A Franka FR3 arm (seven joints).
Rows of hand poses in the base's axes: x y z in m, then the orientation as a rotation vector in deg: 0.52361, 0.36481, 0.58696, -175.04, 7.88, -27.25; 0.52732, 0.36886, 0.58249, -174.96, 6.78, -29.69; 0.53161, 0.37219, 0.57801, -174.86, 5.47, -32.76; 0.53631, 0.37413, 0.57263, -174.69, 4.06, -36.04; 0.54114, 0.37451, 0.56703, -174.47, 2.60, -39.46; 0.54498, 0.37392, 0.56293, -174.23, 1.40, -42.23; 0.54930, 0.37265, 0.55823, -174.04, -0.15, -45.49; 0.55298, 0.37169, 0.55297, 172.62, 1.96, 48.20; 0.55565, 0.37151, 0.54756, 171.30, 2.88, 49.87; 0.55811, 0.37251, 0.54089, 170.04, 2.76, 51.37; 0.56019, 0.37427, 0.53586, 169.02, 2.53, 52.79; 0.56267, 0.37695, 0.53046, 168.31, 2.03, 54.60; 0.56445, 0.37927, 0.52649, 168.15, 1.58, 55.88; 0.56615, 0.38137, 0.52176, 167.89, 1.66, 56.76; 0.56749, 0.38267, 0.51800, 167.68, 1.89, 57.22; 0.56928, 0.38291, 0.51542, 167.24, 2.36, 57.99
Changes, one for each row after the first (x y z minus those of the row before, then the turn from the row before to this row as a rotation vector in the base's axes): 0.00371, 0.00405, -0.00447, -0.44, -1.57, 0.62; 0.00429, 0.00333, -0.00448, -0.60, -1.96, 0.72; 0.00470, 0.00194, -0.00538, -0.65, -2.09, 0.77; 0.00483, 0.00038, -0.00560, -0.70, -2.18, 0.79; 0.00384, -0.00059, -0.00410, -0.57, -1.76, 0.64; 0.00432, -0.00127, -0.00470, -0.84, -2.05, 0.80; 0.00368, -0.00096, -0.00526, -1.14, -1.91, 0.90; 0.00267, -0.00018, -0.00541, -0.92, -1.27, 0.37; 0.00246, 0.00100, -0.00667, -0.72, -1.17, -0.26; 0.00208, 0.00176, -0.00503, -0.49, -1.08, -0.27; 0.00248, 0.00268, -0.00540, -0.02, -1.27, -0.31; 0.00178, 0.00232, -0.00397, 0.32, -0.82, -0.18; 0.00170, 0.00210, -0.00473, 0.02, -0.59, 0.07; 0.00134, 0.00130, -0.00376, -0.09, -0.32, 0.13; 0.00179, 0.00024, -0.00258, -0.25, -0.56, 0.25
